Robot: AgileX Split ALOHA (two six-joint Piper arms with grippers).
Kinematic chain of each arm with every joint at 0, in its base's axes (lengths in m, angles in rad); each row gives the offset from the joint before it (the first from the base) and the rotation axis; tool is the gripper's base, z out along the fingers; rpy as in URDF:
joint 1: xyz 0 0 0.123 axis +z
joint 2: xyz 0 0 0 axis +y
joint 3: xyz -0.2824 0 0.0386 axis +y
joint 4: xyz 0.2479 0 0.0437 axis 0.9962 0 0.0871
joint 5: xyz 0 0 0 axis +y
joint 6: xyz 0.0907 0 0.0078 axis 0.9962 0 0.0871
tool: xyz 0 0 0 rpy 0 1.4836 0
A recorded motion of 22 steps. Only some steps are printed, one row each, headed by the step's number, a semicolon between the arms.
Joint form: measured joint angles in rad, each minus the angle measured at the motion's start. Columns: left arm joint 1, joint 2, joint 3, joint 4, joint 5, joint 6; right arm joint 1, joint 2, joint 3, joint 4, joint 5, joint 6.
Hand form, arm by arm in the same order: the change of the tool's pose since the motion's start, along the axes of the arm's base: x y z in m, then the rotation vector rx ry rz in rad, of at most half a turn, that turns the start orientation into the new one. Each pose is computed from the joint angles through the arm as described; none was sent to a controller.
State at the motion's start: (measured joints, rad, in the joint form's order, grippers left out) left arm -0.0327 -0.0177 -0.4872 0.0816 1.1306 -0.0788; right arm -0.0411 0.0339 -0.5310 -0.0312 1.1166 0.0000
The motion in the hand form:
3: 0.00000 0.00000 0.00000 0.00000 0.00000 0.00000; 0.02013 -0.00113 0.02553 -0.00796 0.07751 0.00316
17: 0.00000 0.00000 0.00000 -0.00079 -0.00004 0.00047; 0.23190 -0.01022 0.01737 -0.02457 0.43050 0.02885
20: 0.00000 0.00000 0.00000 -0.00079 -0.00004 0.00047; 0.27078 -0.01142 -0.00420 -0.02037 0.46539 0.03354
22: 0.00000 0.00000 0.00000 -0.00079 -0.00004 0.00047; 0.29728 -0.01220 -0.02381 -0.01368 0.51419 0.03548
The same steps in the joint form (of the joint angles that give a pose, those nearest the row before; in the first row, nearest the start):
3: 0.0000 0.0000 0.0000 0.0000 0.0000 0.0000; -0.0001 0.1715 -0.0935 -0.0037 -0.0012 -0.0095
17: 0.0000 0.0000 0.0000 0.0000 0.0000 -0.0009; 0.0000 1.1310 -0.3630 -0.0194 -0.3400 -0.0279
20: 0.0000 0.0000 0.0000 0.0000 0.0000 -0.0009; 0.0000 1.2953 -0.4126 -0.0172 -0.4196 -0.0279
22: 0.0000 0.0000 0.0000 0.0000 0.0000 -0.0009; 0.0000 1.4187 -0.4589 -0.0134 -0.4476 -0.0278

